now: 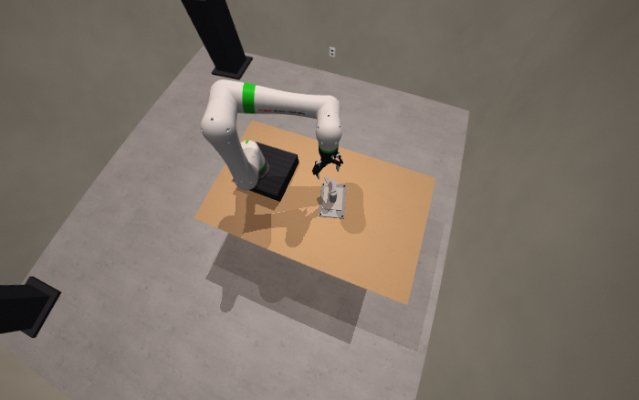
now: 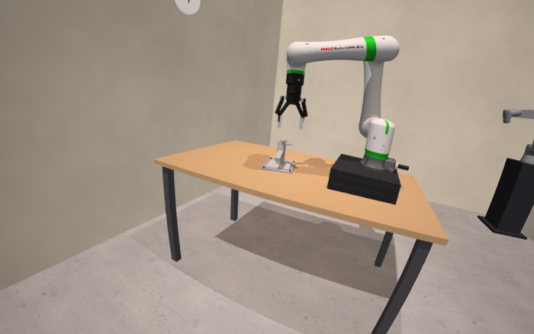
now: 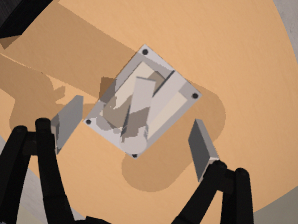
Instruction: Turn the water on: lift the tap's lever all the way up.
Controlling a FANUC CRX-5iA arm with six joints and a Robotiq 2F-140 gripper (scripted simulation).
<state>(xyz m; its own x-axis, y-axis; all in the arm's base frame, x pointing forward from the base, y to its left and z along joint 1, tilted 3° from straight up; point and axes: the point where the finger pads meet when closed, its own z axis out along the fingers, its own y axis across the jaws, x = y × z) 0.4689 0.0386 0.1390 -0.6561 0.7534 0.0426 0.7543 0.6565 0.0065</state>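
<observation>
The tap lever lies 20 mm ahead of my hand, 30 mm to the right of it and 100 mm below it.
</observation>
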